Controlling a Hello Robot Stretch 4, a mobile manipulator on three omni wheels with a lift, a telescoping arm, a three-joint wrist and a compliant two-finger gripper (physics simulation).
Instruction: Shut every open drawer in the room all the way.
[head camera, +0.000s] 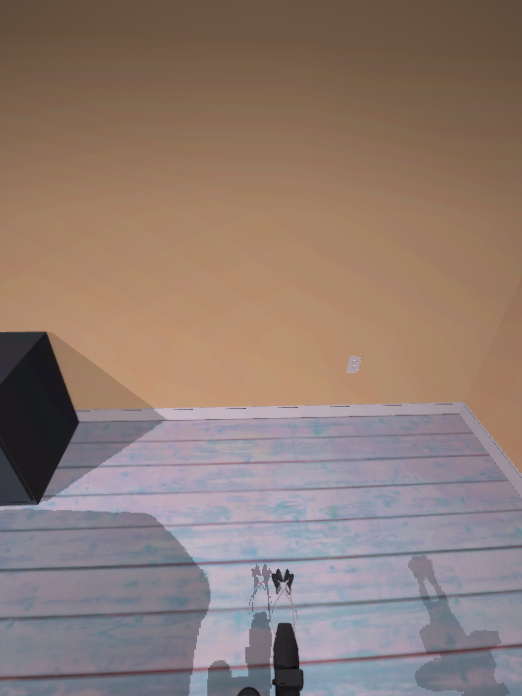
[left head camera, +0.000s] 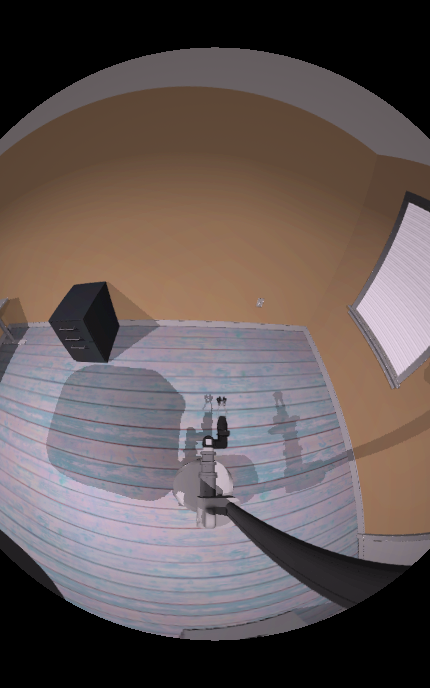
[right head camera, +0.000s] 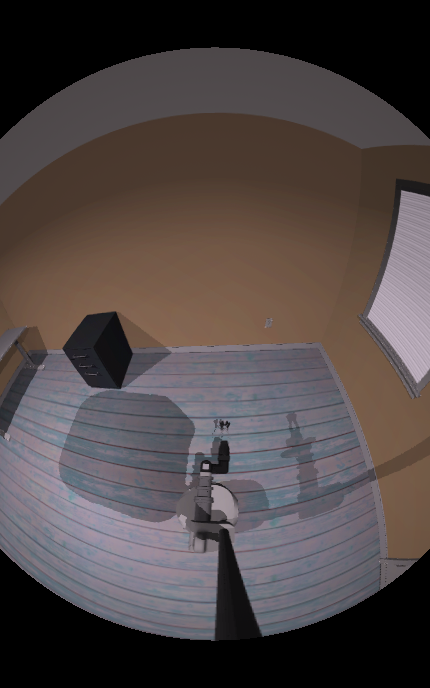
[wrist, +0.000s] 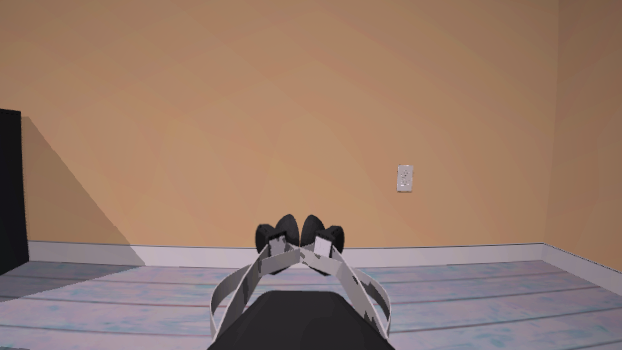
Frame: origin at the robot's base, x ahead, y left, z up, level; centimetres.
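Where they show: gripper, fingertip midpoint: (head camera: 282, 569) (left head camera: 221, 395) (right head camera: 224, 420) (wrist: 299, 233).
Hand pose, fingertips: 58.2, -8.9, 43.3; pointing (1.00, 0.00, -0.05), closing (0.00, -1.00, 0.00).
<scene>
Things, the pixels of their top centre, and the offset from my fingertips, as dx, dy, dz. "*": a spot on its surface instead. Level surfaces: height alone.
- wall outlet, top centre: (wrist: 405, 165) (head camera: 355, 356) +112.9, -46.8, -0.3
- window, surface spot: (right head camera: 409, 289) * +36.9, -129.6, +84.5
- light table, surface height: dz +26.0
A black cabinet (head camera: 42, 427) (left head camera: 93, 322) (right head camera: 107, 350) (wrist: 11, 192) stands by the wall at the left. In the two side head views its front shows three drawers with metal handles, and none of them visibly sticks out. In the head camera and wrist views its drawer fronts are cut off or turned away. My gripper (head camera: 282, 579) (left head camera: 221, 401) (right head camera: 224, 425) (wrist: 299, 233) is shut and empty, its fingertips together over the floor, well to the right of the cabinet and apart from it.
A wall outlet (head camera: 353, 364) (wrist: 405, 178) is on the wall ahead. A window (left head camera: 400, 299) (right head camera: 409, 289) is in the right wall. Part of a light table (right head camera: 12, 338) shows at the far left. Large shadows lie on the plank floor.
</scene>
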